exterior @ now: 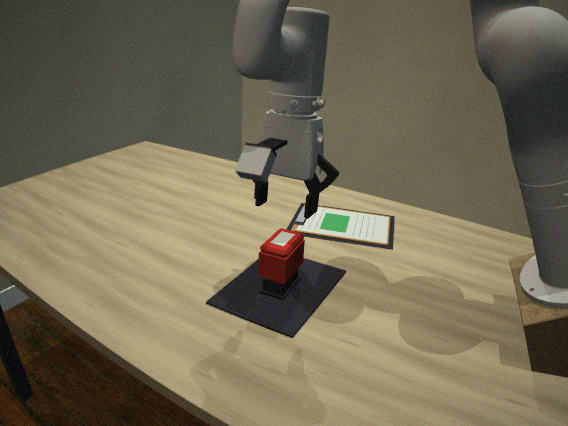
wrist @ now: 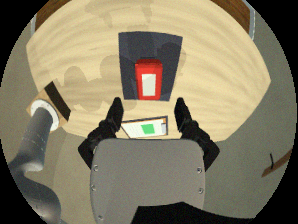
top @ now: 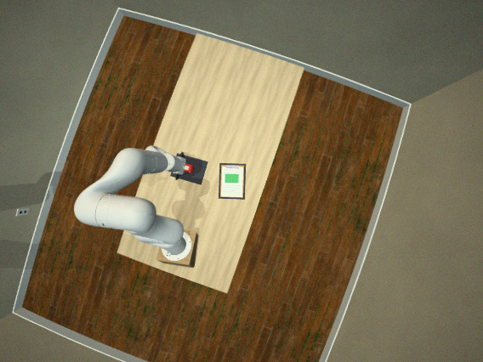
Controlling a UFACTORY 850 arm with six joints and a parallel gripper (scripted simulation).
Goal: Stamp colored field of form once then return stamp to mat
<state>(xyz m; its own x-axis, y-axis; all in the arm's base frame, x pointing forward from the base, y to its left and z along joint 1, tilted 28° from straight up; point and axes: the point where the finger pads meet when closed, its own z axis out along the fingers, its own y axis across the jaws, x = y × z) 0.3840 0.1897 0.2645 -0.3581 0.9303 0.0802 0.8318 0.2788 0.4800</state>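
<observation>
The stamp is 12 cm below my hand. The rest, counted from my hand: mat (17 cm below); form (29 cm to the right, 16 cm below, 11 cm ahead).
</observation>
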